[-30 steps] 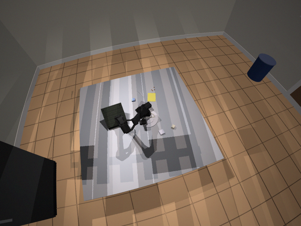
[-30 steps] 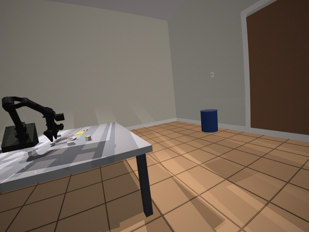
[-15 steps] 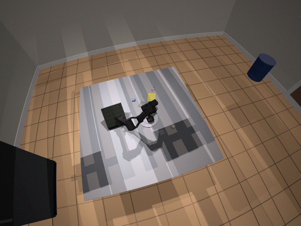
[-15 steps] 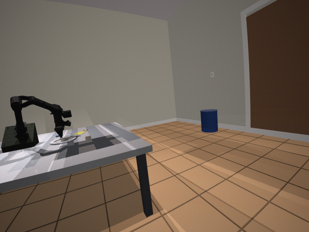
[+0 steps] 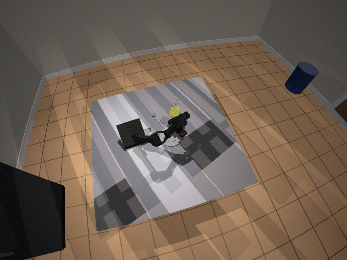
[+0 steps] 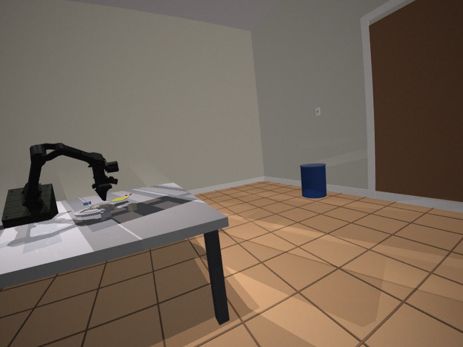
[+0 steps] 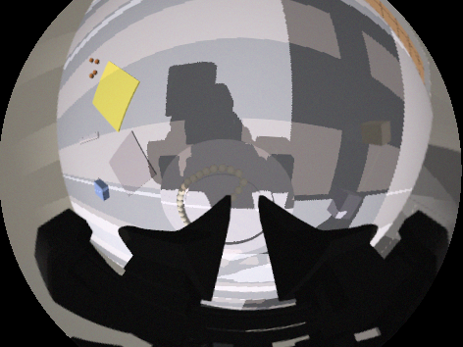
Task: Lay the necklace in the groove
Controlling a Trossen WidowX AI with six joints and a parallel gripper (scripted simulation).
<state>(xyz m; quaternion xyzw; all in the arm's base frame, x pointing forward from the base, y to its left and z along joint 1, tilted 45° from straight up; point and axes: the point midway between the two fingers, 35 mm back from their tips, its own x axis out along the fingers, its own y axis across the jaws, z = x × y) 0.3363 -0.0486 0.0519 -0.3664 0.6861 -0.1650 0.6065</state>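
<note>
The round bead board lies 60 mm behind my gripper tip, 40 mm below it and 10 mm to the left of it. From my gripper tip the other things lie so: grey card (190 mm to the left, 50 mm below, 40 mm behind); then beige cube (170 mm to the right, 140 mm ahead, 30 mm below); then white block (180 mm to the right, 40 mm below, 10 mm ahead).
</note>
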